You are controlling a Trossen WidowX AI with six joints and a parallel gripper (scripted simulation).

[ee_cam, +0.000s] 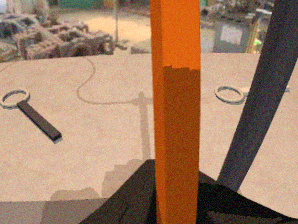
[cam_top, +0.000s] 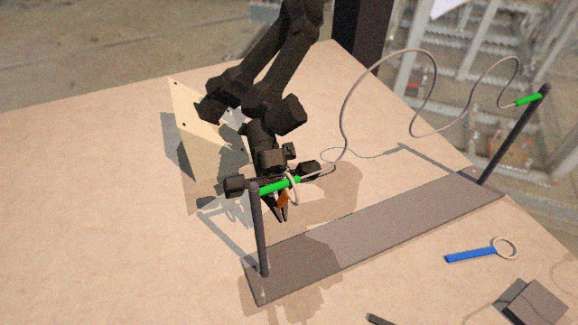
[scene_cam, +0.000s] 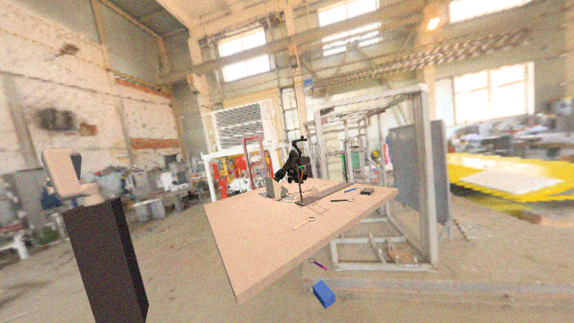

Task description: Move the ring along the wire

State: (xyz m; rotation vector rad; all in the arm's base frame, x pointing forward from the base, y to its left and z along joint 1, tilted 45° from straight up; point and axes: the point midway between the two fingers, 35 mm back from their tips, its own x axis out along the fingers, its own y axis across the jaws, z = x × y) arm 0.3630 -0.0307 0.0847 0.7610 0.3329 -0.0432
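My gripper tip is now 90 mm below the orange-handled ring. Also, from my gripper tip: dark-handled ring: 270 mm ahead, 160 mm to the left, 150 mm below; blue-handled ring: 190 mm ahead, 420 mm to the left, 150 mm below; grey block: 320 mm ahead, 390 mm to the left, 140 mm below.
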